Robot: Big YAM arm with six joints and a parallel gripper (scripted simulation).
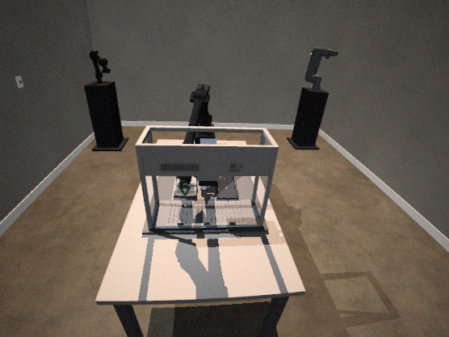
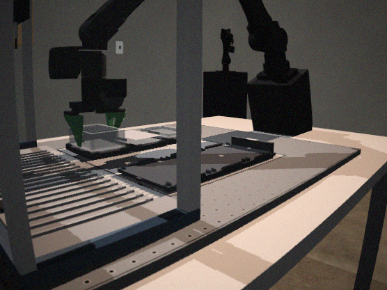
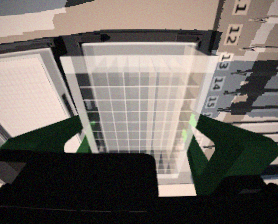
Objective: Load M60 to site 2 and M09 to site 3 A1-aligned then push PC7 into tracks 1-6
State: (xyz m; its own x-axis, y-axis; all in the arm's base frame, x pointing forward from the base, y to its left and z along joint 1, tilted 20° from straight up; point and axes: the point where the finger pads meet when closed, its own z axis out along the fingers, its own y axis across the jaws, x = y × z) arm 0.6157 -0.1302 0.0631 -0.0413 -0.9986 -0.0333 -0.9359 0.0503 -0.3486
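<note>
Right now the nest S3 is 20 mm below my hand. Round my hand: carrier PC7 (90 mm behind, 260 mm to the left, 10 mm below); then deep-well block M09 (right at my hand); then grey frame post (110 mm ahead, 400 mm to the left, 220 mm above).
</note>
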